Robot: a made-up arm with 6 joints. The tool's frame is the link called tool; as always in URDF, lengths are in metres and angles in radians. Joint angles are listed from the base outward.
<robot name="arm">
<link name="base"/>
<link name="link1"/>
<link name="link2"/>
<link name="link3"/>
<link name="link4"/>
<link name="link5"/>
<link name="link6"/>
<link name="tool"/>
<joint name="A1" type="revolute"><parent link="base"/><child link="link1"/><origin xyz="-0.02 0.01 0.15" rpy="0 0 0"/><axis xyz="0 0 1"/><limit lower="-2.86" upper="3.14"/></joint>
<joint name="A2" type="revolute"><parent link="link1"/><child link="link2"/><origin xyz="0.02 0.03 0.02" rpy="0 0 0"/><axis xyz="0 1 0"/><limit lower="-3.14" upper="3.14"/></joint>
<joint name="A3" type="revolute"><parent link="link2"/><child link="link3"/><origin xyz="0 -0.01 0.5" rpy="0 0 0"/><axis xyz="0 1 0"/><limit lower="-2.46" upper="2.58"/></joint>
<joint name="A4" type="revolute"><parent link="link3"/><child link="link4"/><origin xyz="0.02 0 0.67" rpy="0 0 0"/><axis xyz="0 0 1"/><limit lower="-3.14" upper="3.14"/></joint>
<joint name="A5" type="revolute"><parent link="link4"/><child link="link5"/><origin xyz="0 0.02 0" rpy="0 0 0"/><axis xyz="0 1 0"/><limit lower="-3.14" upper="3.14"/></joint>
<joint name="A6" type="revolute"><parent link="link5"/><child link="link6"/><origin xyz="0.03 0 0.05" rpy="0 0 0"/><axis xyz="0 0 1"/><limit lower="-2.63" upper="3.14"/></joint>
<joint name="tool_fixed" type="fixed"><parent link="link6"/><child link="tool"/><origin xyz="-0.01 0 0.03" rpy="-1.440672 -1.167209 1.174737"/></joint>
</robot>
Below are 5 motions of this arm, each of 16 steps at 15 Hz.
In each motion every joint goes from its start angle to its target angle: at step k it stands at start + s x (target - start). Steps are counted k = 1, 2, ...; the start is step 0. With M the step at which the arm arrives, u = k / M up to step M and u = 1 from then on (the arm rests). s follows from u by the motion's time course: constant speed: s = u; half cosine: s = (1 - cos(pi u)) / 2; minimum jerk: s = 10 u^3 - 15 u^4 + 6 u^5.
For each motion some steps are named. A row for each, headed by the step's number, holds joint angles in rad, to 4 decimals.
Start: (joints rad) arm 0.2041 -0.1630 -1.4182 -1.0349 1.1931 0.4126
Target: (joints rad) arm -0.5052 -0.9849 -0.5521 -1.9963 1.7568 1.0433
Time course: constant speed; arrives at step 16
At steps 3, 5, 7, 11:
3: 0.0711 -0.3171 -1.2558 -1.2152 1.2988 0.5309
5: -0.0176 -0.4198 -1.1475 -1.3353 1.3693 0.6097
7: -0.1062 -0.5226 -1.0393 -1.4555 1.4397 0.6885
11: -0.2835 -0.7281 -0.8228 -1.6959 1.5806 0.8462

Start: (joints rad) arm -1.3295 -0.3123 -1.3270 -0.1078 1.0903 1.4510
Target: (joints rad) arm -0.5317 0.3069 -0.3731 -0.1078 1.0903 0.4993
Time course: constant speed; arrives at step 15
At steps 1, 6, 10, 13, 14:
1: -1.2763 -0.2710 -1.2634 -0.1078 1.0903 1.3876
6: -1.0104 -0.0646 -0.9454 -0.1078 1.0903 1.0703
10: -0.7976 0.1005 -0.6911 -0.1078 1.0903 0.8165
13: -0.6381 0.2243 -0.5003 -0.1078 1.0903 0.6262
14: -0.5849 0.2656 -0.4367 -0.1078 1.0903 0.5627

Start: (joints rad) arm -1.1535 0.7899 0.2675 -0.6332 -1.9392 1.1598
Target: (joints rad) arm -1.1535 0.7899 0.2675 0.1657 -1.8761 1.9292
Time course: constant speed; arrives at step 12
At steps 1, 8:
1: -1.1535 0.7899 0.2675 -0.5666 -1.9339 1.2239
8: -1.1535 0.7899 0.2675 -0.1006 -1.8971 1.6727

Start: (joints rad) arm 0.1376 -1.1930 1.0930 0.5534 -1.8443 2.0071
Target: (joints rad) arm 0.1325 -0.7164 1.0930 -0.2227 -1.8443 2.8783
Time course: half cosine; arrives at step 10
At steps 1, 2, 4, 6, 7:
1: 0.1375 -1.1813 1.0930 0.5344 -1.8443 2.0284
2: 0.1371 -1.1475 1.0930 0.4793 -1.8443 2.0903
4: 0.1358 -1.0283 1.0930 0.2853 -1.8443 2.3081
6: 0.1343 -0.8811 1.0930 0.0454 -1.8443 2.5773
7: 0.1336 -0.8146 1.0930 -0.0627 -1.8443 2.6987

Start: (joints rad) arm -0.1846 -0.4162 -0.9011 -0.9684 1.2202 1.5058
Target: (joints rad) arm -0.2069 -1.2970 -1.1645 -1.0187 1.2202 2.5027
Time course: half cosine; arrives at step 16
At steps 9, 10, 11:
9: -0.1979 -0.9425 -1.0585 -0.9985 1.2202 2.1015
10: -0.2000 -1.0251 -1.0832 -1.0032 1.2202 2.1950
11: -0.2019 -1.1013 -1.1060 -1.0075 1.2202 2.2812

